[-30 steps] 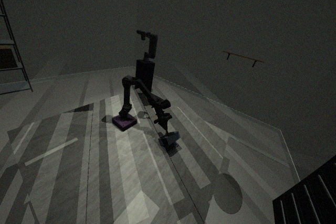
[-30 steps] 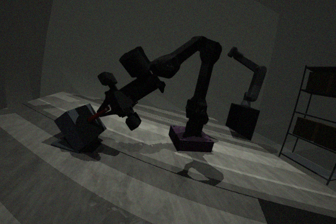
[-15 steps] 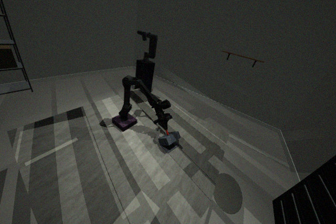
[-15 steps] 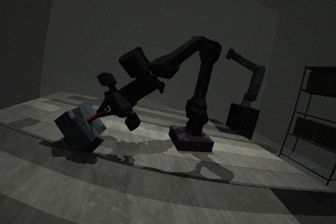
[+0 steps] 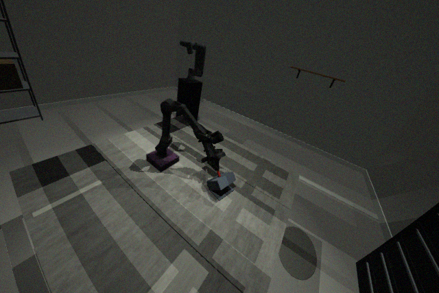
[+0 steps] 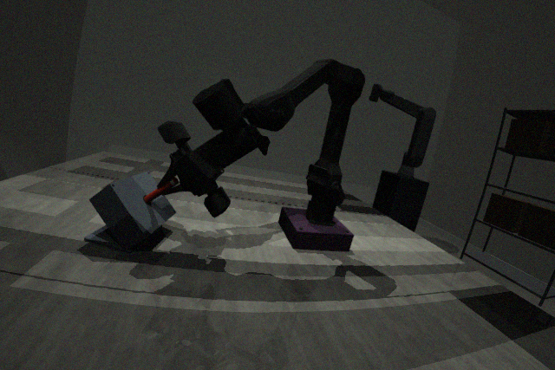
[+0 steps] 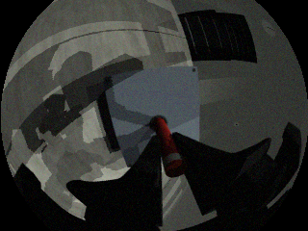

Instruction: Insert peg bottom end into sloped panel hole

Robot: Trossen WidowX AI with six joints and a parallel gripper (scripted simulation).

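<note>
Now: the sloped panel 4 cm ahead of my gripper tip and 4 cm below it. Round my gripper tip: peg (1 cm behind, 1 cm above).
</note>
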